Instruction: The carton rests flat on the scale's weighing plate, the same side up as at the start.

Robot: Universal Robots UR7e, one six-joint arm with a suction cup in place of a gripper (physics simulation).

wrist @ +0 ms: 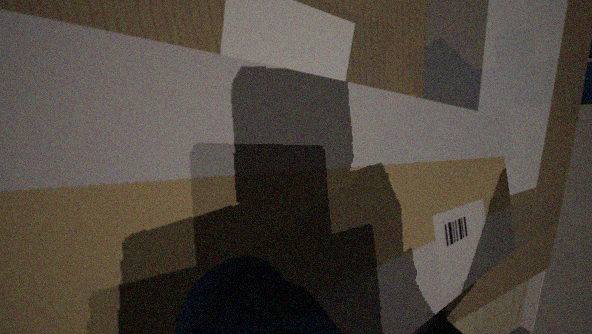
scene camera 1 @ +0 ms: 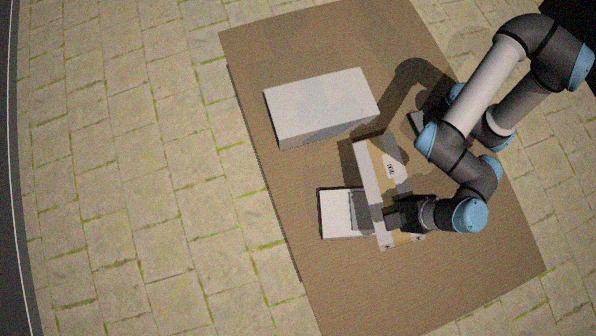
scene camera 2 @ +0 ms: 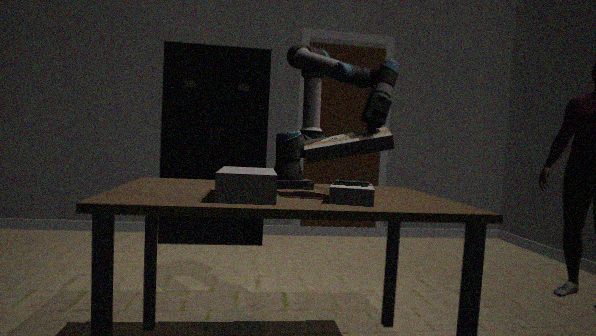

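Pixels of known places: hand, its tool point: [wrist: 279, 253] [scene camera 2: 368, 133]; arm's base, origin of its link: [scene camera 2: 287, 179].
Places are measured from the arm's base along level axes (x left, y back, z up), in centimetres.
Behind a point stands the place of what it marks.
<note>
The carton [scene camera 1: 366, 170] {y -40.5, x 6.8, z 17.7 cm} [scene camera 2: 350, 147] {y -43.8, x 13.5, z 16.7 cm} [wrist: 100, 115] {y -45.6, x 25.5, z 22.1 cm}, white with a tan stripe and a barcode label, hangs in the air above the table. In scene view 2 it is tilted, its right end higher than its left. My suction gripper [scene camera 1: 392, 220] {y -40.1, x 22.1, z 22.6 cm} [scene camera 2: 373, 129] [wrist: 245, 300] is shut on the carton's upper face, near the raised end. The scale [scene camera 1: 335, 215] {y -51.8, x 12.6, z 2.6 cm} [scene camera 2: 351, 195] {y -55.7, x 10.3, z 0.1 cm} [wrist: 290, 40] {y -51.9, x 12.2, z 2.6 cm} is a low white block on the table. Its grey weighing plate [scene camera 1: 359, 210] {y -44.4, x 14.7, z 4.2 cm} [scene camera 2: 352, 183] {y -47.0, x 13.9, z 3.5 cm} lies below the carton with a gap between; in scene view 1 the carton hides part of it.
A large white box [scene camera 1: 320, 107] {y -40.3, x -22.0, z 6.5 cm} [scene camera 2: 247, 187] {y -56.7, x -26.3, z 2.1 cm} [wrist: 525, 100] {y -37.4, x -25.8, z 6.4 cm} stands on the wooden table [scene camera 1: 280, 55] {y -41.3, x -53.8, z -3.4 cm} [scene camera 2: 165, 187] {y -15.7, x -54.3, z -3.3 cm}, beside the scale. The arm's base stands at the table's far side in scene view 2. A person [scene camera 2: 580, 150] stands at the right, away from the table.
</note>
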